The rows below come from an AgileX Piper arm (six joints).
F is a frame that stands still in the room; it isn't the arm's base.
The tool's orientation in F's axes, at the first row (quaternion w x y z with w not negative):
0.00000 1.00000 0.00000 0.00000
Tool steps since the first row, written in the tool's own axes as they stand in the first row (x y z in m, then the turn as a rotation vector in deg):
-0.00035 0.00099 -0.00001 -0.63 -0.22 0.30
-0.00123 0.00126 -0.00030 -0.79 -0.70 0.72
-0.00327 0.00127 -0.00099 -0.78 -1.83 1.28
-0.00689 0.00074 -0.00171 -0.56 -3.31 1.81
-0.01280 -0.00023 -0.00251 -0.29 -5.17 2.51
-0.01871 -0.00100 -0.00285 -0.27 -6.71 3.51
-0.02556 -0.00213 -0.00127 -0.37 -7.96 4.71
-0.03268 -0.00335 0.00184 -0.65 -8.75 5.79
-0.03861 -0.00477 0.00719 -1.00 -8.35 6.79
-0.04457 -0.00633 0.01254 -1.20 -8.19 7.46
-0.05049 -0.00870 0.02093 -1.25 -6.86 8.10
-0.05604 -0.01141 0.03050 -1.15 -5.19 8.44
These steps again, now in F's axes. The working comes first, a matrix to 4 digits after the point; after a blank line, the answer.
The tool's axes in the first row as the columns of a matrix, in F's axes (used below as rounded here):
1.0000 0.0000 0.0000
0.0000 -1.0000 0.0000
0.0000 0.0000 -1.0000

-0.00035 -0.00099 0.00001 -0.63 0.22 -0.30
-0.00123 -0.00126 0.00030 -0.79 0.70 -0.72
-0.00327 -0.00127 0.00099 -0.78 1.83 -1.28
-0.00689 -0.00074 0.00171 -0.56 3.31 -1.81
-0.01280 0.00023 0.00251 -0.29 5.17 -2.51
-0.01871 0.00100 0.00285 -0.27 6.71 -3.51
-0.02556 0.00213 0.00127 -0.37 7.96 -4.71
-0.03268 0.00335 -0.00184 -0.65 8.75 -5.79
-0.03861 0.00477 -0.00719 -1.00 8.35 -6.79
-0.04457 0.00633 -0.01254 -1.20 8.19 -7.46
-0.05049 0.00870 -0.02093 -1.25 6.86 -8.10
-0.05604 0.01141 -0.03050 -1.15 5.19 -8.44

